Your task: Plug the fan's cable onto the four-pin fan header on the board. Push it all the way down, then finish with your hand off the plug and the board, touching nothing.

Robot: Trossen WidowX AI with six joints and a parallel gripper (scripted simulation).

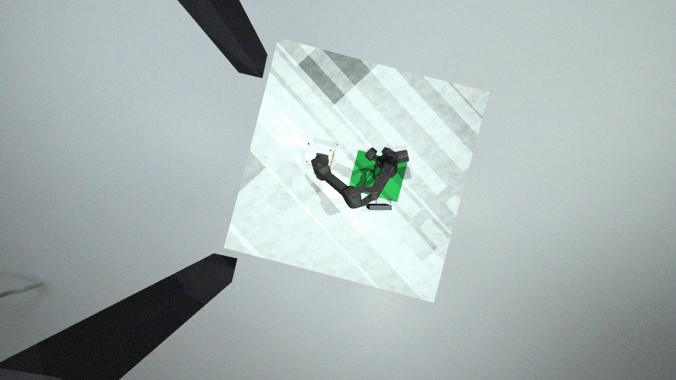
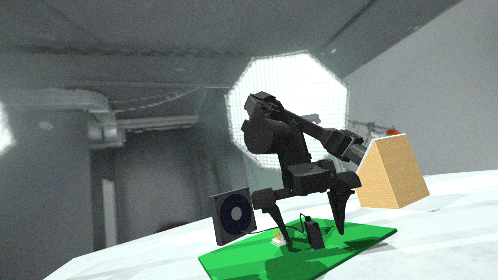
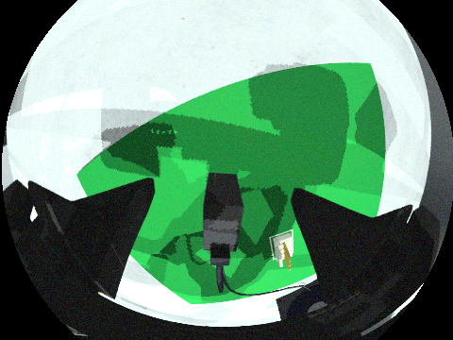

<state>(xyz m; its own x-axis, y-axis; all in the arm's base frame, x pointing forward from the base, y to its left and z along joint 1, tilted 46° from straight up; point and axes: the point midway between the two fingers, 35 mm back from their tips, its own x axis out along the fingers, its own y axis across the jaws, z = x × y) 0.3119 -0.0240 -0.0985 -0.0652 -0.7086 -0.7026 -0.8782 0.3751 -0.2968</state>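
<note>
The dark fan plug is 10 mm to the right of my gripper tip, 10 mm behind it and 10 mm above it. Round my gripper tip: black fan (230 mm to the right, 50 mm ahead, 40 mm above); then green board (60 mm to the right, 30 mm below, 20 mm ahead); then white four-pin fan header (80 mm to the right, 20 mm below, 20 mm ahead).
</note>
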